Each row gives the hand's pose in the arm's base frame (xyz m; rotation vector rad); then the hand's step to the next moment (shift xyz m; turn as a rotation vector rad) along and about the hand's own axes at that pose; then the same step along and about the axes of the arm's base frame.
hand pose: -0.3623 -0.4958 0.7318 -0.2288 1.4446 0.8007
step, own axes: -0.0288 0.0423 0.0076 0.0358 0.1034 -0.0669
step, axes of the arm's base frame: -0.0175 0.0252 0.0416 -0.1185 0.0479 -0.0109
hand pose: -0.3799 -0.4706 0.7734 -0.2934 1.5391 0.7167
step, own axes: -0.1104 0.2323 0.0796 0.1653 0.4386 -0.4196
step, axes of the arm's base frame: -0.0594 0.1997 0.1706 -0.6130 0.1254 -0.0656
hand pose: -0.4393 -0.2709 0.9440 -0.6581 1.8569 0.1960
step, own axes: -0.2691 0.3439 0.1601 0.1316 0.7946 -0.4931
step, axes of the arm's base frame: 0.0148 0.4485 0.1222 -0.8521 0.4012 -0.0692
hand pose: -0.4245 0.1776 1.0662 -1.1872 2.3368 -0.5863
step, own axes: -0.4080 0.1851 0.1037 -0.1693 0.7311 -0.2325
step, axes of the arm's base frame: 0.1564 0.4195 -0.1050 -0.5058 0.5723 -0.1842
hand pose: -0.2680 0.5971 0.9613 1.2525 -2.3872 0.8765
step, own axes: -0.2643 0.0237 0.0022 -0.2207 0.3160 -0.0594
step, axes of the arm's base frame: 0.1318 0.1762 -0.1483 -0.1337 0.3144 -0.1880
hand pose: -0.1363 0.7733 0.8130 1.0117 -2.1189 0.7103
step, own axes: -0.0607 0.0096 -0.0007 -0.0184 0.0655 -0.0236
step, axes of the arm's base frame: 0.0210 0.0329 -0.0475 -0.0368 0.0609 -0.0111
